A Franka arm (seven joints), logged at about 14 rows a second.
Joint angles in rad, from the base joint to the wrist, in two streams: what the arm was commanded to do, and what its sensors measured. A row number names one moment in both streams.
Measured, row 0: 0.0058 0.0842 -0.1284 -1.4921 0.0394 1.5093 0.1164
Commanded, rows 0 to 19: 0.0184 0.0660 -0.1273 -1.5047 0.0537 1.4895 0.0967; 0.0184 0.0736 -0.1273 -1.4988 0.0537 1.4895 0.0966; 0.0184 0.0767 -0.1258 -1.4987 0.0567 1.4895 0.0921; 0.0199 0.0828 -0.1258 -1.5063 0.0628 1.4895 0.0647; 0.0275 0.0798 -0.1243 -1.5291 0.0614 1.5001 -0.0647; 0.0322 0.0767 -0.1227 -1.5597 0.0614 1.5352 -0.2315; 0.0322 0.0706 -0.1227 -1.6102 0.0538 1.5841 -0.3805; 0.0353 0.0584 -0.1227 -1.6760 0.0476 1.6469 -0.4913; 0.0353 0.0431 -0.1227 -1.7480 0.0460 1.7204 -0.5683; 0.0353 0.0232 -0.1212 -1.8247 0.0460 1.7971 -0.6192; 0.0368 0.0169 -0.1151 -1.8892 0.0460 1.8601 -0.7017; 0.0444 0.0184 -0.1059 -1.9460 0.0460 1.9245 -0.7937; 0.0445 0.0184 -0.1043 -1.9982 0.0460 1.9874 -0.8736; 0.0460 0.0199 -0.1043 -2.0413 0.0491 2.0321 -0.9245; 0.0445 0.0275 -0.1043 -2.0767 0.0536 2.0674 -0.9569; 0.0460 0.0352 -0.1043 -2.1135 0.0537 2.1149 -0.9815; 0.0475 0.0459 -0.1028 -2.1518 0.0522 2.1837 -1.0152; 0.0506 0.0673 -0.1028 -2.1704 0.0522 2.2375 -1.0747; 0.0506 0.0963 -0.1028 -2.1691 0.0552 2.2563 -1.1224; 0.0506 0.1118 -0.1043 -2.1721 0.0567 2.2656 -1.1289
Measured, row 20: 0.0423 0.0904 -0.0981 -2.1594 0.0480 2.2305 -1.0701
